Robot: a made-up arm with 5 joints.
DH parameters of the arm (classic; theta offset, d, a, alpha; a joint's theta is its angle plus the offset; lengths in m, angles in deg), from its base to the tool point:
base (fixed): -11.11 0 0.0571 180
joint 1: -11.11 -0.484 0.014 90
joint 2: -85.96 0 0.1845 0
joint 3: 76.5 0 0.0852 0
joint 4: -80.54 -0.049 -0.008 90
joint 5: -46.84 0.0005 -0.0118 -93
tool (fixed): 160.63 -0.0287 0 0
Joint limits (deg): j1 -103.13..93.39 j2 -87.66..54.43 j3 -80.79..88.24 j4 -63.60..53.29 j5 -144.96..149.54
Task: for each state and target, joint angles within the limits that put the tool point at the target. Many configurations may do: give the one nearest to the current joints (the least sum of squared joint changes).
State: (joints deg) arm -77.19 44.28 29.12 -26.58 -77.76
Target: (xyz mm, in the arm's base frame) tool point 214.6 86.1 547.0
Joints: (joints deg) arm -38.63 35.78 15.09 -28.11 -77.32
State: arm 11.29 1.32 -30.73 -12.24 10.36
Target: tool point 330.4 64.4 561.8
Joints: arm -27.97 54.43 -51.80 -42.95 4.20
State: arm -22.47 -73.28 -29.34 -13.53 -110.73
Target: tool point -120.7 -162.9 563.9
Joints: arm -36.22 -86.25 -47.31 -15.48 -115.47
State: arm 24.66 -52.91 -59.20 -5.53 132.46
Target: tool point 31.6 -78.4 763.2
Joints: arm 43.01 -3.52 -60.12 26.90 126.07
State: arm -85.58 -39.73 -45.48 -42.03 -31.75
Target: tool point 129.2 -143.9 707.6
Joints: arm -101.59 -55.58 -50.36 -42.27 -28.22
